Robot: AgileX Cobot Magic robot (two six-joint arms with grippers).
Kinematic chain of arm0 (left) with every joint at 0, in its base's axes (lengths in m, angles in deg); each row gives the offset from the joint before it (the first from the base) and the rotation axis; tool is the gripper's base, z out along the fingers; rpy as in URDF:
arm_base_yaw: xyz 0 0 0.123 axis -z
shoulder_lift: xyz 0 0 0 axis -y
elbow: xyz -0.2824 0 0.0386 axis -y
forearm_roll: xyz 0.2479 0 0.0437 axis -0.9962 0 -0.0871
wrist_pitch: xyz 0 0 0 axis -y
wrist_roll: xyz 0.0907 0 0.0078 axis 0.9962 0 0.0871
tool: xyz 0 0 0 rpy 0 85 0
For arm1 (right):
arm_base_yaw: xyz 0 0 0.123 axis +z
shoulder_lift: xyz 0 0 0 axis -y
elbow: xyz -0.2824 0 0.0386 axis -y
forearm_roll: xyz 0.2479 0 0.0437 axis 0.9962 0 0.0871
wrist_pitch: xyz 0 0 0 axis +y
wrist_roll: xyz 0.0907 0 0.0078 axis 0.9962 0 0.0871
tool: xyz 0 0 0 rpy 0 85 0
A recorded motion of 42 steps. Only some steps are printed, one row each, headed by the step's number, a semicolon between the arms.
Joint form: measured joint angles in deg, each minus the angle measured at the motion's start. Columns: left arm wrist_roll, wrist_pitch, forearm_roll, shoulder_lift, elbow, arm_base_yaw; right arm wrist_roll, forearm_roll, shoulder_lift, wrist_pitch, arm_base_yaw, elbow.
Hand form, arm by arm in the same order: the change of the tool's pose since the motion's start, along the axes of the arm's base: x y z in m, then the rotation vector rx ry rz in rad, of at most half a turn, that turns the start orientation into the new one. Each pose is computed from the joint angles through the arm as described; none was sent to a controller.
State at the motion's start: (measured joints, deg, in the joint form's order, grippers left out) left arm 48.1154 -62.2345 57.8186 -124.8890 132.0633 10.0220; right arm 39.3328 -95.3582 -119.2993 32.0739 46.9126 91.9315
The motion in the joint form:
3: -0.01 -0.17 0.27 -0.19 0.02 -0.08; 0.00 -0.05 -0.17 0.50 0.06 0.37
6: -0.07 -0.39 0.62 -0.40 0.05 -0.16; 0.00 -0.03 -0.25 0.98 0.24 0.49
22: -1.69 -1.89 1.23 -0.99 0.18 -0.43; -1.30 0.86 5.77 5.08 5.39 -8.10
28: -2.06 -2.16 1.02 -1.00 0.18 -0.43; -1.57 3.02 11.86 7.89 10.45 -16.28
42: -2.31 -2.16 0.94 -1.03 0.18 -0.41; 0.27 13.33 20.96 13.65 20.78 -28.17
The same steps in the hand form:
3: 0.0007 0.0003 -0.0013 -0.0033 0.0053 -0.0020; 0.0006 0.0004 0.0008 0.0003 -0.0059 -0.0067
6: 0.0013 0.0004 -0.0027 -0.0081 0.0122 -0.0047; 0.0001 0.0011 0.0010 -0.0005 -0.0090 -0.0114
22: 0.0021 0.0012 -0.0072 -0.0215 0.0583 -0.0136; -0.0463 0.0034 0.0052 -0.0603 0.0000 0.0135
28: 0.0019 0.0013 -0.0078 -0.0192 0.0657 -0.0143; -0.0916 -0.0005 0.0080 -0.0845 0.0278 0.0436
42: 0.0020 0.0011 -0.0081 -0.0195 0.0696 -0.0127; -0.1706 -0.0139 0.0028 -0.0490 0.1580 0.0439

